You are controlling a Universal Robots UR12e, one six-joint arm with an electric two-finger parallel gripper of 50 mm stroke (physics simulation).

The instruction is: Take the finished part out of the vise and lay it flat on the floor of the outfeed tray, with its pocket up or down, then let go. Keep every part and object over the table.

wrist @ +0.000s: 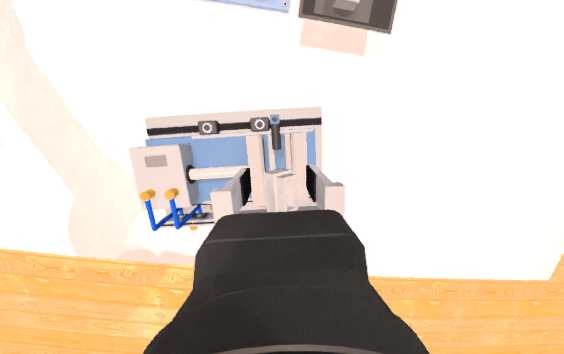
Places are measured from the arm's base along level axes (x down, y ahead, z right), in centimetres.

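Pixels of known places: gripper, fingertip midpoint: (278, 178).
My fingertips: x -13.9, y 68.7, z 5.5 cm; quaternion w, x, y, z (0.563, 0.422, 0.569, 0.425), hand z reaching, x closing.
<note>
Behind a point stands the place of what it marks.
The vise (220, 150) {y 60.0, x -1.5, z 6.4 cm} has a blue bed and pale jaws, and stands below my gripper in the middle of the view. A pale grey block, which looks like the finished part (286, 190) {y 70.9, x -5.0, z 9.2 cm}, shows between the jaws; its lower end is hidden behind the gripper body. My gripper (278, 178) {y 68.7, x -13.9, z 5.5 cm} is open and empty, with its two fingers apart to the left and right over the jaws and the block. The height of the fingertips above the block cannot be told. A dark grey tray (345, 26) {y 73.9, x 0.3, z -15.5 cm} is cut off by the top edge; I cannot tell whether it is the outfeed tray.
A grey drive box (162, 175) {y 53.7, x -5.1, z 11.0 cm} with blue pipes and brass fittings sits at the vise's left end. A small blue nozzle with a black tip (276, 136) {y 67.8, x -5.1, z 2.2 cm} reaches over the jaws. Part of a blue object (260, 5) {y 60.8, x 3.7, z -16.6 cm} shows at the top. The table's near edge borders the wooden floor (90, 300).
</note>
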